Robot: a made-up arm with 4 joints. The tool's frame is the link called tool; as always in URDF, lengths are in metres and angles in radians. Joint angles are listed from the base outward. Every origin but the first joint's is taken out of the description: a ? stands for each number. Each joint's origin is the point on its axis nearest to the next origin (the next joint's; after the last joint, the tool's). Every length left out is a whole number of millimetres.
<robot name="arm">
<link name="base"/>
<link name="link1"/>
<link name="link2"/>
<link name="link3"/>
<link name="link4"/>
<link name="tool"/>
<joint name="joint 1" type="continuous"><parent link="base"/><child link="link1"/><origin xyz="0 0 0.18" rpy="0 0 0"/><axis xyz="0 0 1"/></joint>
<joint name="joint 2" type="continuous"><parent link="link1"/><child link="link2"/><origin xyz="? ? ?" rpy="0 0 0"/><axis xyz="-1 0 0"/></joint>
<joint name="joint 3" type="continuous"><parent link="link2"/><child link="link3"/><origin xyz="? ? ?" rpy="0 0 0"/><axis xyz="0 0 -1"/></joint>
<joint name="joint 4" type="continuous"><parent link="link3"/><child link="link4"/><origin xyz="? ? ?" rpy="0 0 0"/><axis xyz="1 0 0"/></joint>
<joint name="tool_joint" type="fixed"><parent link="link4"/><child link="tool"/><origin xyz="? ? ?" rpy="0 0 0"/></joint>
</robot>
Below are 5 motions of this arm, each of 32 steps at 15 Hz.
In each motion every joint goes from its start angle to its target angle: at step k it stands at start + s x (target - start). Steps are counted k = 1, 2, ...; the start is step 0. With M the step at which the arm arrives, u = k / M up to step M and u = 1 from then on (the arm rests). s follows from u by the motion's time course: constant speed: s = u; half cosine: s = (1 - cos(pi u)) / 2; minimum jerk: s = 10 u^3 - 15 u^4 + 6 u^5.
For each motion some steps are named. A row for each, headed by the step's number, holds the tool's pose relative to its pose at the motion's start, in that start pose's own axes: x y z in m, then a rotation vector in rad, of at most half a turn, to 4 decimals.
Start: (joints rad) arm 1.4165 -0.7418 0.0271 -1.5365
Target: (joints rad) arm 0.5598 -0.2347 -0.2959 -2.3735
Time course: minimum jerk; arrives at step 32
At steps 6, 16, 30, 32:
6: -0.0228 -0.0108 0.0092 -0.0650 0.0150 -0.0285
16: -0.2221 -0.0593 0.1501 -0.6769 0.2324 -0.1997
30: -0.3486 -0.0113 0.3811 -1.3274 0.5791 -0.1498
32: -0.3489 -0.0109 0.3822 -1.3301 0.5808 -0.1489

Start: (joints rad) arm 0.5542 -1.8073 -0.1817 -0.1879
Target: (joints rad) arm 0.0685 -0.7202 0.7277 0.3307
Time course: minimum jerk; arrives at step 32
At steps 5, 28, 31, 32:
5: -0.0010 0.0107 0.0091 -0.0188 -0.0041 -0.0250
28: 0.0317 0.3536 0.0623 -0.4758 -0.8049 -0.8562
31: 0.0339 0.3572 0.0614 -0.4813 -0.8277 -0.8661
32: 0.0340 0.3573 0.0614 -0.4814 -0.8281 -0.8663

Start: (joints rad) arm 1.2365 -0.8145 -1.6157 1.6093
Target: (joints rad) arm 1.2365 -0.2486 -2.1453 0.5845
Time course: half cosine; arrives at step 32
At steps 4, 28, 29, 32:
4: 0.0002 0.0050 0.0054 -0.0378 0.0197 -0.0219
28: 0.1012 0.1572 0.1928 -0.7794 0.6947 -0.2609
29: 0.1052 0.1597 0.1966 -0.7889 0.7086 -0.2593
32: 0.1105 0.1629 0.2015 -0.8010 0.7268 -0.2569

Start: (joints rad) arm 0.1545 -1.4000 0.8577 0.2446
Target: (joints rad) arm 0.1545 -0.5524 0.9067 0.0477
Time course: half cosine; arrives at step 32
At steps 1, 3, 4, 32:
1: -0.0002 0.0002 0.0002 -0.0018 -0.0015 0.0003
3: -0.0021 0.0020 0.0016 -0.0162 -0.0137 0.0023
4: -0.0038 0.0035 0.0029 -0.0286 -0.0242 0.0040
32: -0.1225 0.0987 0.0193 -0.7283 -0.6612 0.0503

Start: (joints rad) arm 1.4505 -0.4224 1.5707 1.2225
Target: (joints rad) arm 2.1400 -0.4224 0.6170 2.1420
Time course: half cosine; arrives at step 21
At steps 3, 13, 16, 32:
3: -0.0211 0.0017 -0.0065 0.0315 0.0744 0.0247
13: -0.2466 0.0049 0.0358 0.3749 1.0852 -0.0273
16: -0.2753 0.0089 0.0746 0.4280 1.3688 -0.1746
32: -0.2830 0.0152 0.1016 0.4449 1.5607 -0.3185

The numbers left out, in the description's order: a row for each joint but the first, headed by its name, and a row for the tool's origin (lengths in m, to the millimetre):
joint 2: 0.14 -0.1 0
joint 3: 0 -0.28 0.29
joint 4: -0.15 0.12 0
tool: 0 -0.06 -0.12

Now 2 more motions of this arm.
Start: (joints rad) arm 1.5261 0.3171 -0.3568 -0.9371
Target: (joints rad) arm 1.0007 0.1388 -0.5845 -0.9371
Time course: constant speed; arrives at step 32
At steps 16, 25, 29, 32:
16: -0.0971 0.0280 -0.0123 0.1094 0.1295 -0.0591
25: -0.1541 0.0510 -0.0066 0.1665 0.1966 -0.1054
29: -0.1794 0.0628 -0.0009 0.1904 0.2251 -0.1289
32: -0.1981 0.0724 0.0046 0.2076 0.2460 -0.1475

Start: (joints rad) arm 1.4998 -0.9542 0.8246 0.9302
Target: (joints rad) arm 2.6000 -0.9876 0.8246 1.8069
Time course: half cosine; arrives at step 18
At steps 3, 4, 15, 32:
3: 0.0075 0.0096 -0.0254 0.0160 0.0592 -0.0104
4: 0.0121 0.0160 -0.0448 0.0279 0.1029 -0.0205
15: -0.0299 0.0311 -0.3672 0.1689 0.6913 -0.4398
32: -0.0421 0.0251 -0.3906 0.1730 0.7239 -0.4920

